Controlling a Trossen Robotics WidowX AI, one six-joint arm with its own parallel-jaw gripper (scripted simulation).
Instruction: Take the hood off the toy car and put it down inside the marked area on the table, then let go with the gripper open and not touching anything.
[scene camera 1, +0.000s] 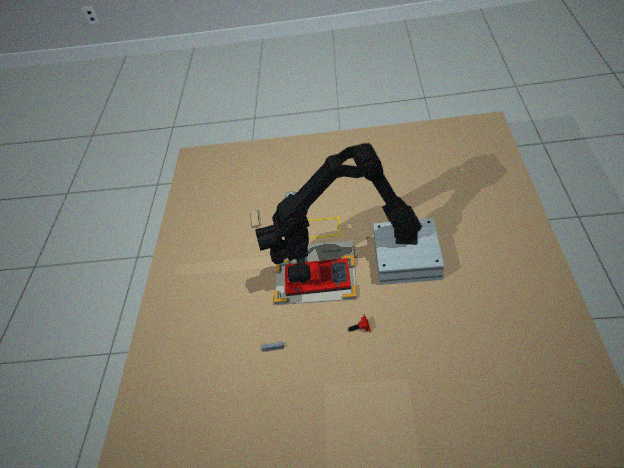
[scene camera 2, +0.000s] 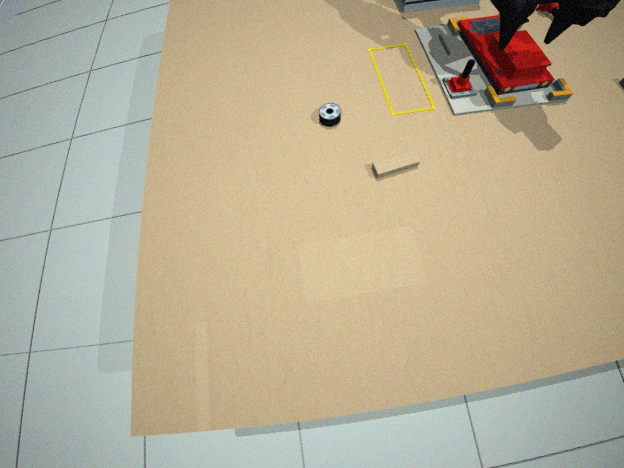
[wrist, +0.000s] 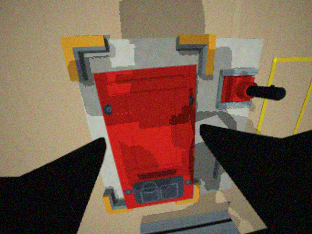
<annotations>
my gripper: scene camera 1 302, 270; scene camera 2 523, 45; wrist 154, 135
</annotations>
